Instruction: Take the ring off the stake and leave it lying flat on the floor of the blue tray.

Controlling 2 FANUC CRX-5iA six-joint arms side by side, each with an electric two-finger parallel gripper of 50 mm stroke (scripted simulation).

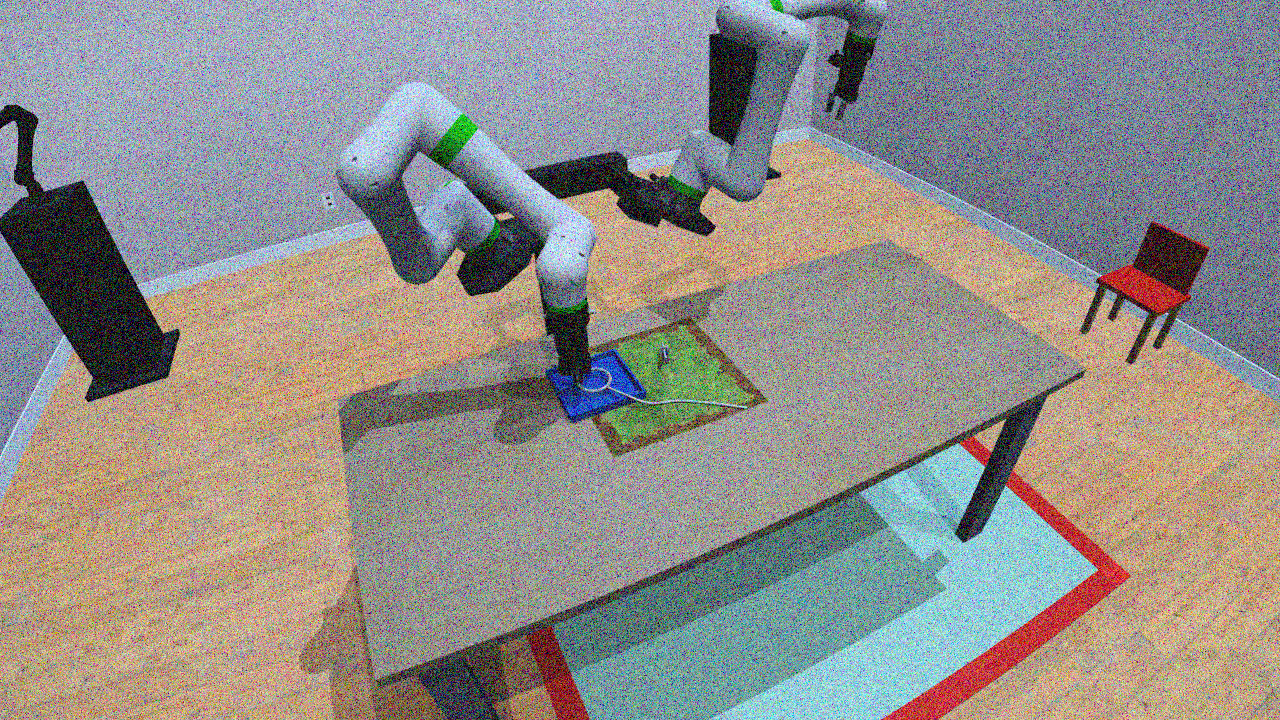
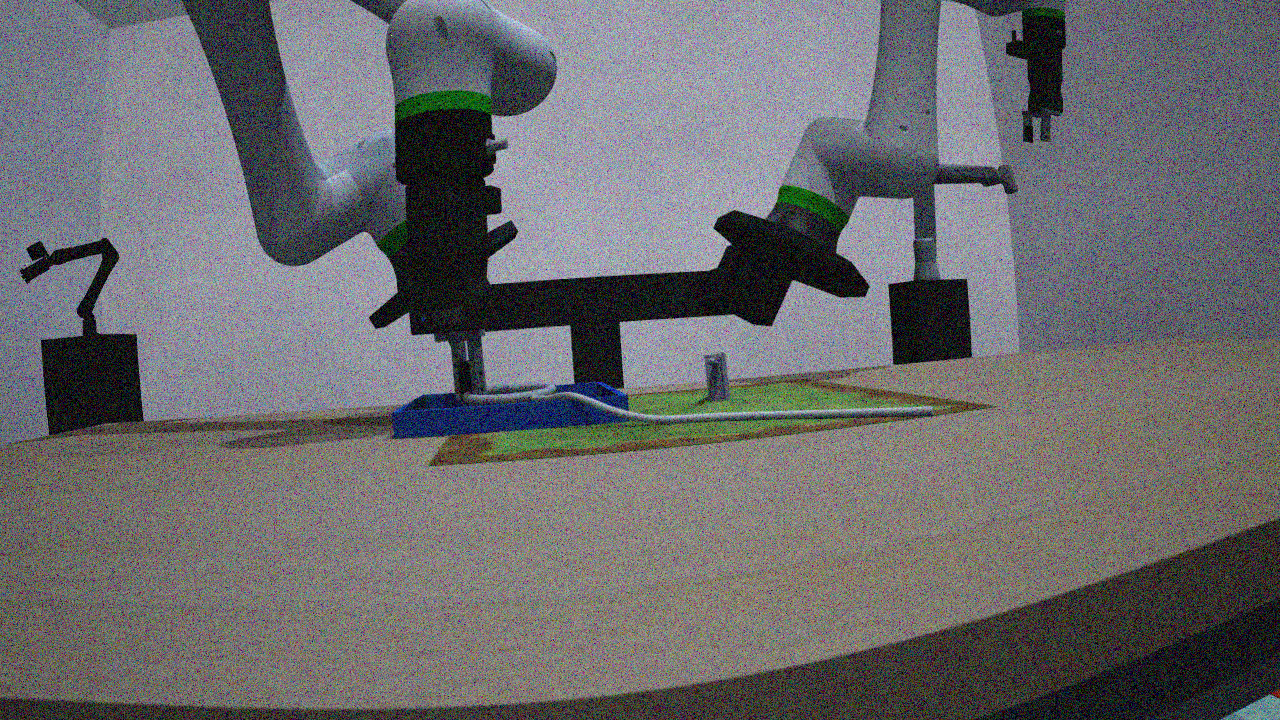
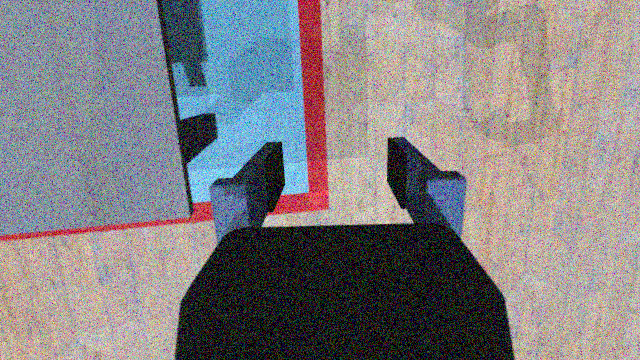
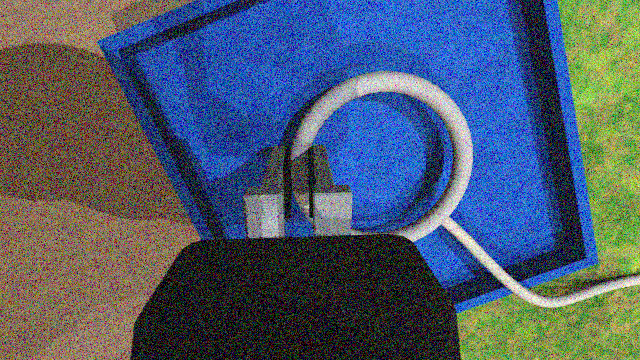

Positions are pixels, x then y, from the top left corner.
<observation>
My left gripper shows in image 1 [833,115], in image 2 and in image 3; in image 4 it is out of frame. My right gripper shows in image 1, in image 2 and in image 4 [299,167]; in image 3 it is out of frame. One and the same spot on my left gripper: [image 2: 1045,115] is [image 3: 255,191]. The same spot on my right gripper: [image 1: 574,359] is [image 2: 441,276].
</observation>
